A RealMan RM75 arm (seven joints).
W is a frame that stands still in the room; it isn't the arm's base.
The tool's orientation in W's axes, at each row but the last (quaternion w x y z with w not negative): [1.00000, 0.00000, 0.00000, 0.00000]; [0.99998, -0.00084, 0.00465, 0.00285]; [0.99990, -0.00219, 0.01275, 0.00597]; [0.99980, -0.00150, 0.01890, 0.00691]
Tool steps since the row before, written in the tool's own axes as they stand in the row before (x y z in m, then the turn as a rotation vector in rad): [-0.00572, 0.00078, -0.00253, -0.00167, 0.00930, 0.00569]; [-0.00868, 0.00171, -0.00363, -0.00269, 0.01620, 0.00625]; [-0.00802, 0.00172, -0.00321, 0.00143, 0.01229, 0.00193]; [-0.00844, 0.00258, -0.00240, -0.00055, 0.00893, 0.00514]
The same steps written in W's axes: [-0.00572, 0.00078, -0.00253, -0.00167, 0.00930, 0.00569]; [-0.00872, 0.00165, -0.00355, -0.00272, 0.01620, 0.00625]; [-0.00812, 0.00161, -0.00301, 0.00133, 0.01231, 0.00184]; [-0.00856, 0.00246, -0.00209, -0.00048, 0.00894, 0.00513]
